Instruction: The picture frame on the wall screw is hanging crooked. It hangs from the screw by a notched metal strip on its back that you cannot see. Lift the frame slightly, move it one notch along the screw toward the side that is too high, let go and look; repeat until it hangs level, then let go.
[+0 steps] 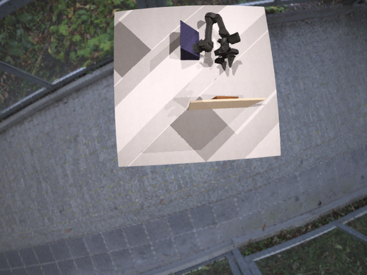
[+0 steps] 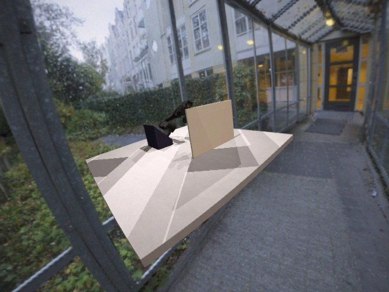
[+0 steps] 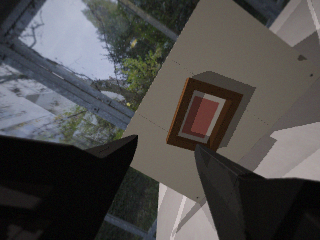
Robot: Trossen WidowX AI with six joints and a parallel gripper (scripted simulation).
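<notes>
Now: the picture frame 19 cm ahead of my gripper tip, 4 cm to the right of it and 9 cm below it. The rest, counted from my gripper tip: beige wall panel (20 cm ahead, 4 cm to the right, 10 cm below).
</notes>
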